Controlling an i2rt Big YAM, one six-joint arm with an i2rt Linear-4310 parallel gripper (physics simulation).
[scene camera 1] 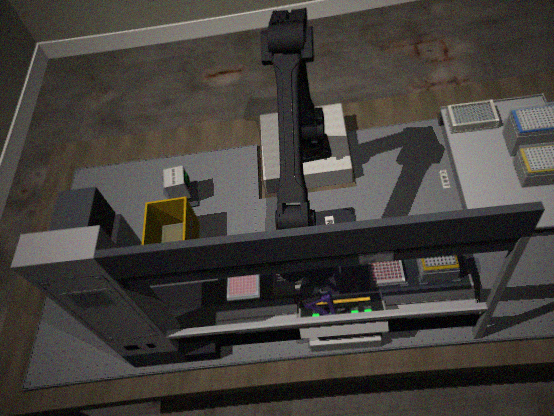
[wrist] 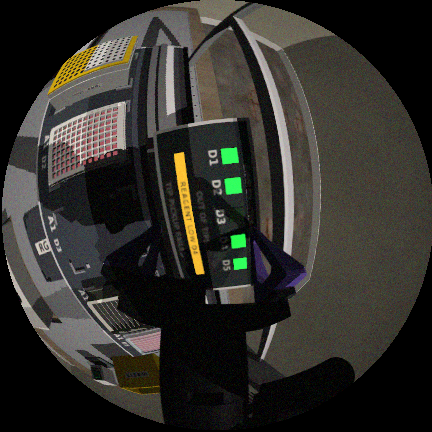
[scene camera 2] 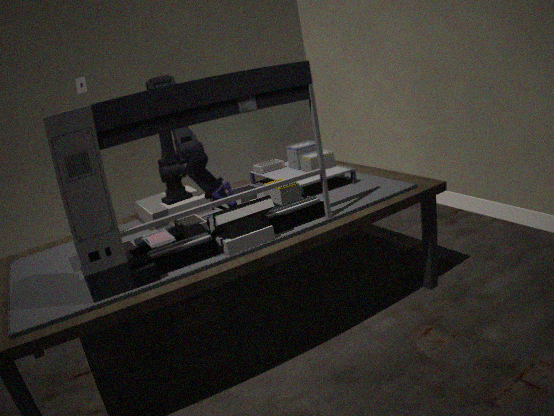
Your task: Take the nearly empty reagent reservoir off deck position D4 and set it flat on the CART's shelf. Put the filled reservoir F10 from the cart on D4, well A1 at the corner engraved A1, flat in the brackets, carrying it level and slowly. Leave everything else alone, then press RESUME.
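Seen in the pictures: gripper, fingertip midpoint: (scene camera 1: 336,304) (wrist: 205,227); arm's base at its link origin: (scene camera 1: 310,150).
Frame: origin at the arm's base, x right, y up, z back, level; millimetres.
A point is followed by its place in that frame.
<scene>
The reagent reservoir on D4 (wrist: 112,314) @[x 121, y 13, z -363 mm] (scene camera 2: 191,225) @[x 140, y 22, z -442 mm] shows dark parallel channels in a light frame; in scene camera 1 it is mostly hidden by the wrist. My gripper (wrist: 205,227) @[x 21, y 59, z -539 mm] (scene camera 1: 324,299) (scene camera 2: 223,193) is open and empty, with its purple fingers in front of the deck's touch screen (wrist: 200,200) @[x -7, y 55, z -542 mm] (scene camera 1: 350,307). The screen shows a yellow bar reading REAGENT LOW and green squares beside D1, D2, D5 and one partly covered label. No RESUME button is readable. The cart (scene camera 1: 480,175) @[x -439, y 0, z -212 mm] (scene camera 2: 274,174) holds a low light gridded tray (scene camera 1: 473,115) @[x -481, y 27, z -17 mm] (scene camera 2: 269,166) @[x -460, y 24, z -48 mm] at its near-left corner; its label is unreadable.
A red-welled plate (wrist: 87,142) (scene camera 1: 388,271) sits on D2, beside a yellow tip rack (wrist: 92,62) (scene camera 1: 440,265). A pink plate (scene camera 1: 243,287) (scene camera 2: 159,238) lies left of D4. The gantry beam (scene camera 1: 320,242) @[x 39, y 462, z -601 mm] (scene camera 2: 205,102) @[x 82, y 419, z -598 mm] spans above. A yellow waste bin (scene camera 1: 191,220) @[x 374, y 24, z -194 mm] stands behind.
</scene>
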